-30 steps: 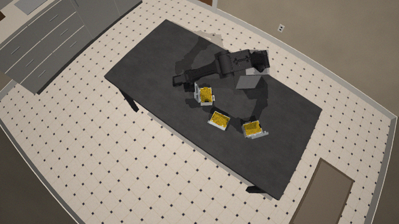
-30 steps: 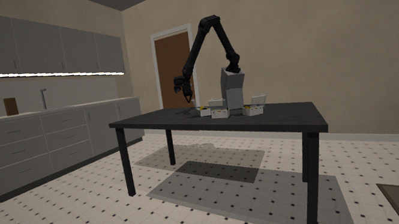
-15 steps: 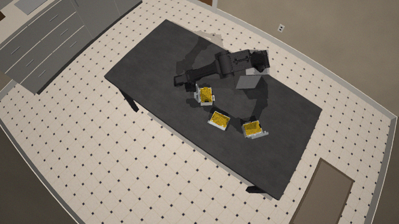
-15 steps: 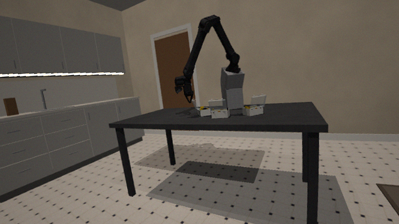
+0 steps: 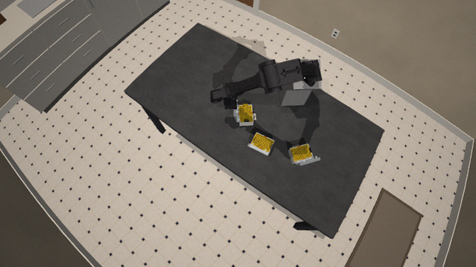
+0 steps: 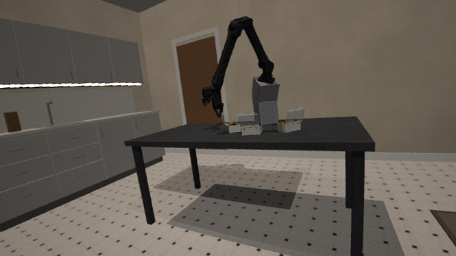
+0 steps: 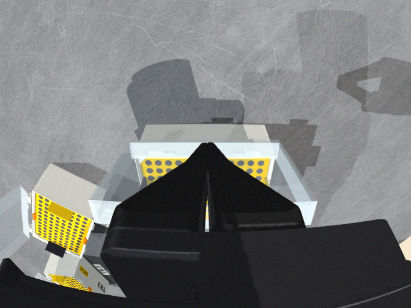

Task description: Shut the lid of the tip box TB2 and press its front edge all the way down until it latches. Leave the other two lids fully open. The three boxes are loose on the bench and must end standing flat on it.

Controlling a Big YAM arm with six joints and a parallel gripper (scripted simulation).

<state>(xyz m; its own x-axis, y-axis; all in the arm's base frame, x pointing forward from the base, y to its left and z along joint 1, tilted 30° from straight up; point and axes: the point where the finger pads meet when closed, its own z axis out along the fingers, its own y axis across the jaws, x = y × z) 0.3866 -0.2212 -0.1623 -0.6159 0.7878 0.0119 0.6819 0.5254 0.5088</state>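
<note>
Right now my hand is 2 cm past the lid, 3 cm to the right of it and 3 cm above it. Also, from my hand: tip box: 6 cm behind, 49 cm to the left, 6 cm below.
</note>
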